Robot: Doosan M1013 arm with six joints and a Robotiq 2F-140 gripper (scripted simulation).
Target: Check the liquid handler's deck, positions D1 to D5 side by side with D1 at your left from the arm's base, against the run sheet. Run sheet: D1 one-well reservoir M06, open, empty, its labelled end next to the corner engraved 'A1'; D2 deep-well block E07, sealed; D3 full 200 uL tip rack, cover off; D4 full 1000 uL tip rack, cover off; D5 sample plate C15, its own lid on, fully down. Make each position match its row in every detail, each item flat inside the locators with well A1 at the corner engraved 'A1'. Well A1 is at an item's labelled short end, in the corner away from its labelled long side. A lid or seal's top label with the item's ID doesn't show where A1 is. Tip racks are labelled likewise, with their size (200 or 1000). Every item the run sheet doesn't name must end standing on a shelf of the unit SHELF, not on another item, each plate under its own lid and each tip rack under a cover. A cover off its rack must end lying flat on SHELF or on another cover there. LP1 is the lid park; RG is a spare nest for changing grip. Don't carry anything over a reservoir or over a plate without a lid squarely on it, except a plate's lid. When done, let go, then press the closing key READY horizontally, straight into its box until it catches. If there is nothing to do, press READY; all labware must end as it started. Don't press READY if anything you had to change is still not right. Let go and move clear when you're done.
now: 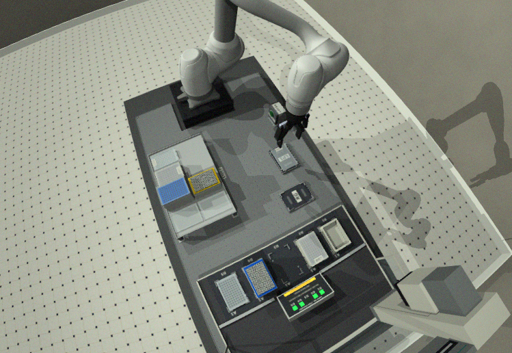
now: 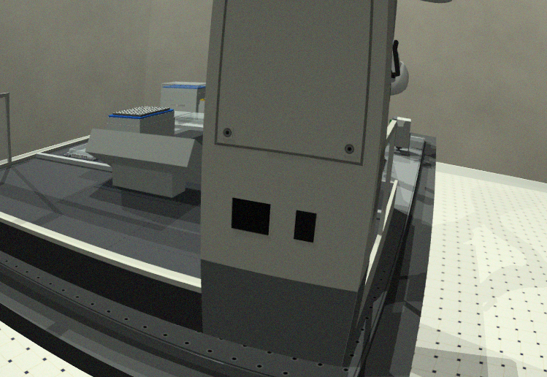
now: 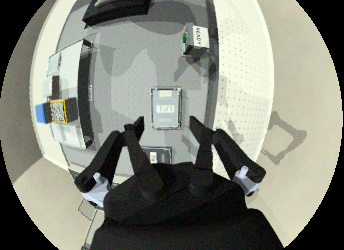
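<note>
My gripper is now 18 cm above the flat lid. The rest, counted from my hand: ready key box (22 cm behind, 7 cm to the left, 13 cm below); spare nest (20 cm ahead, 5 cm to the right, 19 cm below); yellow-rimmed tip rack (3 cm behind, 40 cm to the right, 9 cm below).
</note>
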